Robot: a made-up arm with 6 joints. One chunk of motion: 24 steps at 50 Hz.
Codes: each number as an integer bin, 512 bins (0 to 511) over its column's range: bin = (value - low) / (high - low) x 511, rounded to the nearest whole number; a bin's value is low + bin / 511 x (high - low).
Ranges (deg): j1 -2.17..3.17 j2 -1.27..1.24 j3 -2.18..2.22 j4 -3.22..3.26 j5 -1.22..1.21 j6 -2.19..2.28
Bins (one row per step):
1: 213 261 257 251 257 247
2: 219 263 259 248 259 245
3: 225 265 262 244 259 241
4: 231 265 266 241 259 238
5: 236 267 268 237 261 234
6: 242 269 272 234 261 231
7: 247 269 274 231 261 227
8: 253 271 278 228 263 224
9: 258 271 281 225 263 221
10: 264 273 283 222 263 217
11: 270 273 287 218 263 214
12: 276 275 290 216 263 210
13: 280 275 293 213 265 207
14: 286 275 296 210 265 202
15: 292 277 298 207 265 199
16: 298 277 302 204 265 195
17: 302 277 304 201 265 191
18: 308 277 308 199 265 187
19: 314 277 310 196 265 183
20: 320 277 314 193 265 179
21: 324 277 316 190 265 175
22: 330 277 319 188 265 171
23: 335 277 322 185 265 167
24: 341 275 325 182 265 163
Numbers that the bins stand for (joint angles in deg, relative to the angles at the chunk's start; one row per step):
1: 0.06 0.01 0.03 -0.04 0.00 -0.03
2: 0.12 0.02 0.05 -0.08 0.01 -0.05
3: 0.18 0.03 0.08 -0.13 0.01 -0.08
4: 0.24 0.03 0.11 -0.16 0.01 -0.11
5: 0.30 0.04 0.13 -0.21 0.02 -0.14
6: 0.36 0.05 0.16 -0.25 0.02 -0.17
7: 0.41 0.05 0.18 -0.29 0.02 -0.20
8: 0.47 0.06 0.21 -0.33 0.03 -0.23
9: 0.53 0.06 0.24 -0.37 0.03 -0.26
10: 0.59 0.07 0.26 -0.40 0.03 -0.29
11: 0.65 0.07 0.29 -0.46 0.03 -0.32
12: 0.71 0.08 0.32 -0.48 0.03 -0.35
13: 0.76 0.08 0.34 -0.52 0.04 -0.38
14: 0.82 0.08 0.37 -0.56 0.04 -0.42
15: 0.88 0.09 0.39 -0.60 0.04 -0.45
16: 0.94 0.09 0.42 -0.63 0.04 -0.48
17: 0.99 0.09 0.44 -0.67 0.04 -0.52
18: 1.05 0.09 0.47 -0.70 0.04 -0.55
19: 1.11 0.09 0.49 -0.73 0.04 -0.59
20: 1.17 0.09 0.52 -0.77 0.04 -0.62
21: 1.22 0.09 0.54 -0.81 0.04 -0.66
22: 1.28 0.09 0.57 -0.84 0.04 -0.69
23: 1.33 0.09 0.59 -0.87 0.04 -0.73
24: 1.39 0.08 0.62 -0.91 0.04 -0.76

